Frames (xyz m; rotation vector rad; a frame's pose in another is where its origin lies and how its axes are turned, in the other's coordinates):
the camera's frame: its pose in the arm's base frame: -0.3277 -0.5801 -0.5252 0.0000 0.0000 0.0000
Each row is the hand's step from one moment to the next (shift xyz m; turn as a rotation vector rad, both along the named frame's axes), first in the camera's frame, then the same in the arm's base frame.
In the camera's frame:
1: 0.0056 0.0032 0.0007 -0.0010 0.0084 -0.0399
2: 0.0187 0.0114 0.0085 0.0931 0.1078 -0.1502
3: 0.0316 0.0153 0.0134 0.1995 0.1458 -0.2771
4: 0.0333 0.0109 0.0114 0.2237 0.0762 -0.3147
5: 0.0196 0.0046 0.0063 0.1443 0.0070 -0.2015
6: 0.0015 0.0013 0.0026 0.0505 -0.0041 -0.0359
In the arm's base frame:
1: 0.0056 0.0032 0.0007 -0.0010 0.0084 -0.0399
2: 0.0187 0.0114 0.0085 0.0931 0.1078 -0.1502
3: 0.0316 0.0153 0.0134 0.1995 0.1458 -0.2771
4: 0.0333 0.0109 0.0114 0.2237 0.0762 -0.3147
5: 0.0196 0.0046 0.0063 0.1443 0.0070 -0.2015
6: 0.0015 0.0013 0.0026 0.0505 -0.0041 -0.0359

